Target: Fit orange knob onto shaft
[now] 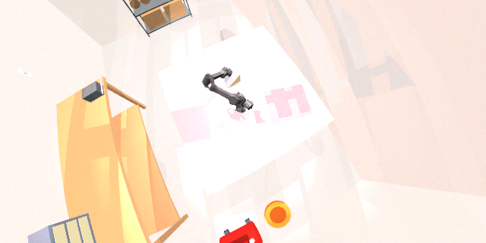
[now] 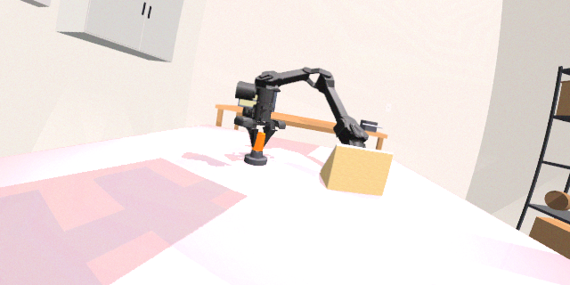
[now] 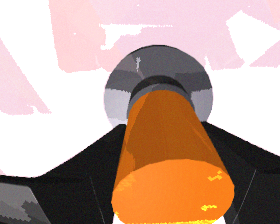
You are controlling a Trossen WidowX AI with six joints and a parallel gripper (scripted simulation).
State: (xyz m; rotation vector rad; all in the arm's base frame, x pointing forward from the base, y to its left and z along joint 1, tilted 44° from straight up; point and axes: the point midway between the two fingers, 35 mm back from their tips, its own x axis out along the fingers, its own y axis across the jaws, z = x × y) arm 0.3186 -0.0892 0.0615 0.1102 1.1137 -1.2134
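The orange knob is 30 mm above my gripper tip. Also, from my gripper tip: dark round pedestal: 30 mm below.
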